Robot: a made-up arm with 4 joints.
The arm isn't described. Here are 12 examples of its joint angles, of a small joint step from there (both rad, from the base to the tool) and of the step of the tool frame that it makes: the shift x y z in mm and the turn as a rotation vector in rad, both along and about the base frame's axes.
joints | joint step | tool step
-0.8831 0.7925 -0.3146 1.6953 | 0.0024 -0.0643 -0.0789 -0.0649 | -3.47 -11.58 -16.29 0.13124 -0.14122 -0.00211
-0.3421 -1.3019 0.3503 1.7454 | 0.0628 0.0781 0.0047 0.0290 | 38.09 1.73 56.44 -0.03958 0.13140 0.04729
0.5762 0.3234 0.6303 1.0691 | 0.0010 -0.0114 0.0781 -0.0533 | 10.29 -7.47 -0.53 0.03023 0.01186 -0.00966
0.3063 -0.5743 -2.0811 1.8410 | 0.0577 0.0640 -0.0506 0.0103 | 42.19 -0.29 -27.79 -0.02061 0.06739 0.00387
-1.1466 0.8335 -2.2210 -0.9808 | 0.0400 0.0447 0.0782 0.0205 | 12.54 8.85 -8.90 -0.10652 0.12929 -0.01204
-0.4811 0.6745 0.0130 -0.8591 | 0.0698 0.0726 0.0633 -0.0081 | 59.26 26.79 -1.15 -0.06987 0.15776 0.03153
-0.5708 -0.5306 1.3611 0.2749 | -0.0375 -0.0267 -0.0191 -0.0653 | -29.06 -10.57 -26.34 0.06398 -0.11153 -0.03537
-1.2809 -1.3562 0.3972 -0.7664 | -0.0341 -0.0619 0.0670 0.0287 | 9.15 -2.52 -43.36 -0.01407 -0.02577 0.05820
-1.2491 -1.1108 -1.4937 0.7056 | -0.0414 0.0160 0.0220 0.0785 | -3.80 -1.53 -18.06 -0.07187 -0.02346 0.09126
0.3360 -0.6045 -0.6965 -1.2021 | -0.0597 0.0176 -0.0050 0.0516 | -28.14 -2.53 3.90 0.04551 -0.01058 0.03418
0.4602 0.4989 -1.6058 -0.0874 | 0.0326 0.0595 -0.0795 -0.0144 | 11.51 7.14 -33.28 -0.01675 -0.01412 0.01464
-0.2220 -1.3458 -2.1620 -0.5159 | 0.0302 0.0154 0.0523 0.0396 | 19.98 10.60 4.69 -0.00871 0.06230 0.08478
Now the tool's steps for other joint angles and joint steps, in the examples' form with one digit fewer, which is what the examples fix.
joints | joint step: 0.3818 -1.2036 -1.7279 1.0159 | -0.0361 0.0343 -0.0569 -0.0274
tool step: -4.0 -10.3 6.6 -0.0427 -0.0388 -0.0192
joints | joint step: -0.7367 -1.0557 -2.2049 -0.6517 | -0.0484 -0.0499 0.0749 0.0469
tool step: -24.7 -7.5 -33.5 -0.0047 -0.0346 0.0997
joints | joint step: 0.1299 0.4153 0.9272 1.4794 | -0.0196 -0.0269 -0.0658 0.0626
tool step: -32.2 -5.4 16.3 -0.0241 -0.0453 -0.0096
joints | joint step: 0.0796 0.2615 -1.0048 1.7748 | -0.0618 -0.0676 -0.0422 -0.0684
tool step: -32.5 -7.5 3.6 -0.0071 -0.2087 -0.0321
